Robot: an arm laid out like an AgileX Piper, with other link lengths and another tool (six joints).
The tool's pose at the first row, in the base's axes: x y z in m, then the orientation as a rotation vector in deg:
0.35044 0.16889 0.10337 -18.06 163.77 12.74
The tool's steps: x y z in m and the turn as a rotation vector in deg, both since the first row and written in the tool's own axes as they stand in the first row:
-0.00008 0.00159 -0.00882 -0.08 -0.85 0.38
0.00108 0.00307 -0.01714 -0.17 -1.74 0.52
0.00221 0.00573 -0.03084 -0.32 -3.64 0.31
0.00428 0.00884 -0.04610 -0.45 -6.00 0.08
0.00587 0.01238 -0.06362 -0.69 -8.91 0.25
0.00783 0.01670 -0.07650 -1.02 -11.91 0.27
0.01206 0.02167 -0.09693 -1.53 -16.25 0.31
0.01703 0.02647 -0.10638 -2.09 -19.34 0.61
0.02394 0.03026 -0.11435 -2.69 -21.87 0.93
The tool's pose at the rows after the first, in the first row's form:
0.34807 0.16887 0.11201 -17.37 163.01 13.01
0.34467 0.16859 0.11983 -17.01 162.16 13.24
0.33975 0.16850 0.13294 -16.97 160.24 13.59
0.33348 0.16838 0.14734 -16.85 157.86 13.93
0.32703 0.16837 0.16409 -16.11 155.01 14.52
0.32114 0.16986 0.17640 -15.57 152.04 15.20
0.31118 0.17020 0.19539 -14.79 147.74 16.17
0.30314 0.17219 0.20367 -13.93 144.71 17.14
0.29386 0.17309 0.20989 -13.16 142.22 18.10

